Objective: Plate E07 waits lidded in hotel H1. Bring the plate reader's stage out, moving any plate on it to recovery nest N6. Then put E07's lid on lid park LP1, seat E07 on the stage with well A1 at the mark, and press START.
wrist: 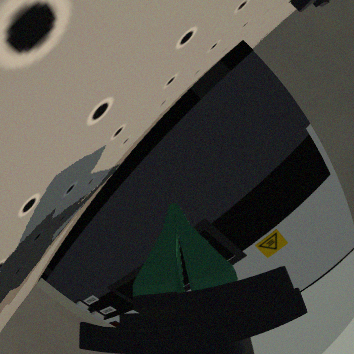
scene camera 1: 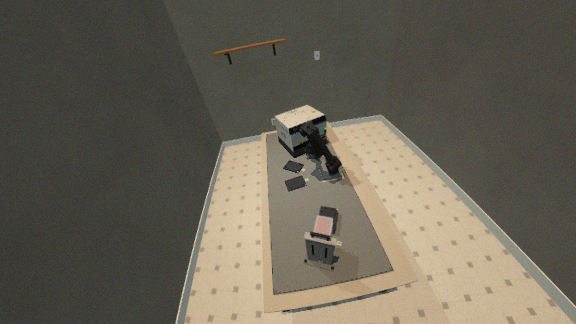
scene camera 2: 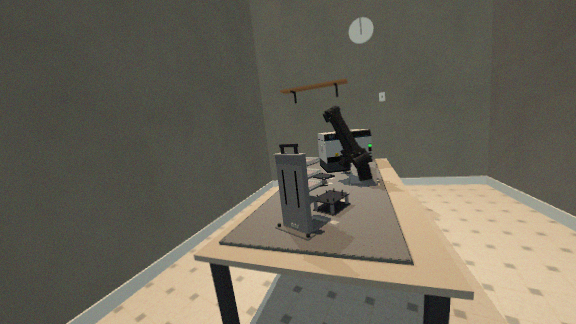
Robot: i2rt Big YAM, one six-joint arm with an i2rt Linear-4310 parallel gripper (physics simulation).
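Pixels of known places: gripper, between the fingertips: (wrist: 173, 207) (scene camera 1: 304, 149) (scene camera 2: 341, 165); arm's base, origin of its link: (scene camera 1: 332, 167) (scene camera 2: 364, 172).
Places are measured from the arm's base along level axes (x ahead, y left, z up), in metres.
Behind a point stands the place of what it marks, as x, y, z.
Note:
My gripper (wrist: 173, 207) {0.142, -0.347, -0.013} is shut and empty. Its green fingers are in front of the plate reader (wrist: 295, 245) {0.194, -0.339, 0.112} (scene camera 1: 289, 136) {0.274, -0.357, 0.175} (scene camera 2: 327, 148) {0.251, -0.323, 0.147}, close to the dark lower part of its front. Small white-marked buttons (wrist: 98, 305) {-0.074, -0.410, 0.035} show at the lower left in the wrist view, partly behind the gripper's black body. The arm hides the gripper in the scene views. I cannot make out the stage or a plate on it. The hotel (scene camera 1: 320, 251) {0.354, 0.675, 0.127} (scene camera 2: 295, 192) {0.338, 0.683, 0.105} stands at the near end, with a pink-topped plate (scene camera 1: 323, 226) {0.308, 0.589, 0.219} in it. I cannot read which plate is E07.
A raised black nest (scene camera 1: 329, 212) {0.188, 0.397, -0.007} (scene camera 2: 333, 196) {0.202, 0.436, -0.007} stands beside the hotel. Two flat black pads (scene camera 1: 293, 166) {0.304, -0.192, -0.055} (scene camera 1: 295, 183) {0.339, 0.017, -0.057} lie between reader and hotel. The arm (scene camera 1: 320, 145) {0.132, 0.074, 0.327} (scene camera 2: 346, 135) {0.104, 0.083, 0.270} leans across the reader's front. A green light (scene camera 1: 325, 129) {-0.110, -0.420, 0.117} (scene camera 2: 370, 145) {-0.111, -0.416, 0.131} shows on the reader.

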